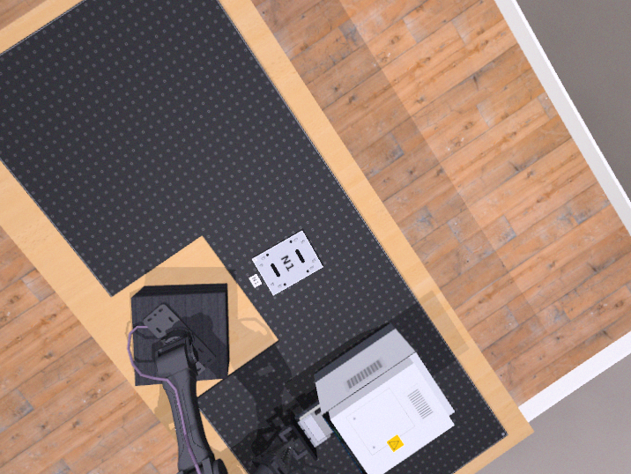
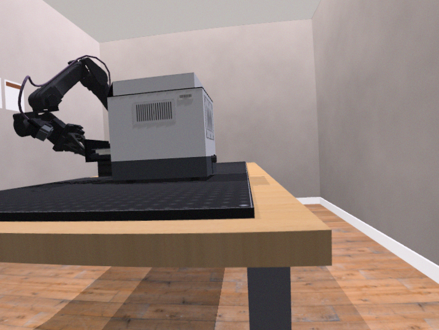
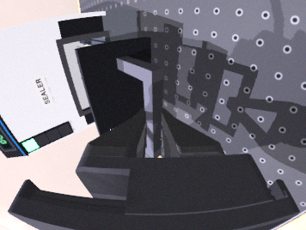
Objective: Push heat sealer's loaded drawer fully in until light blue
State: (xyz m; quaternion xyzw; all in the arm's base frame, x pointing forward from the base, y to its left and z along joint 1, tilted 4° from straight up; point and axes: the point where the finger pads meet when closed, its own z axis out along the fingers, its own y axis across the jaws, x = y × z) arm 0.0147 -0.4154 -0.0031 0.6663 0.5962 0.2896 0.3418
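Right now my hand is 11 cm short of the sealer drawer, 2 cm to the left of it and 1 cm above it. Also, from my hand: tag (39 cm to the left, 21 cm ahead, 10 cm below).
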